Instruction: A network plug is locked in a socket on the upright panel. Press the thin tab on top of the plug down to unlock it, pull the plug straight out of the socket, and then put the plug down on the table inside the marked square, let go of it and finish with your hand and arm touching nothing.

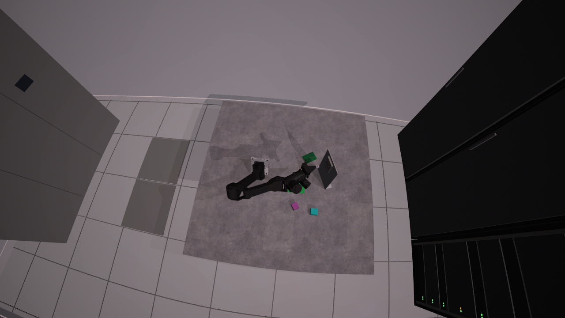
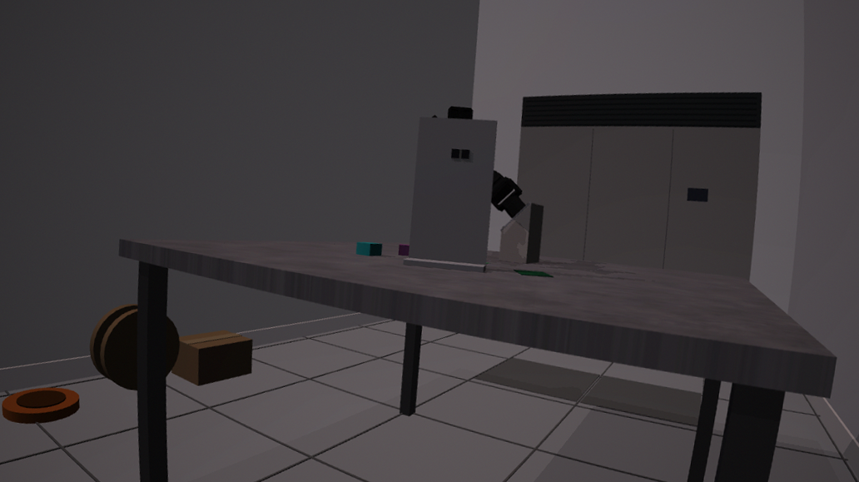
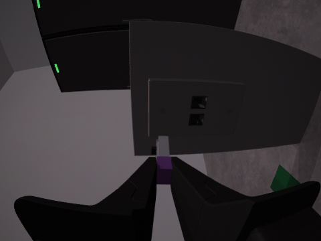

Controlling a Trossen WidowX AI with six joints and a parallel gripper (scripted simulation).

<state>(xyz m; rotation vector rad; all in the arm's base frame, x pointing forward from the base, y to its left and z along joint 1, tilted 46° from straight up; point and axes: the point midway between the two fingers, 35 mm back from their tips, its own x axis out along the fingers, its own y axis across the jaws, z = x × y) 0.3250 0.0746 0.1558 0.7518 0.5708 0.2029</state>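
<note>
The grey upright panel is 15 cm below my gripper tip, 10 cm ahead of it and 4 cm to the left of it. The rest, counted from my gripper tip: dark green patch (30 cm below, 20 cm to the left); then network plug (right at my gripper tip); then magenta cube (28 cm below, 18 cm to the right, 9 cm behind).
</note>
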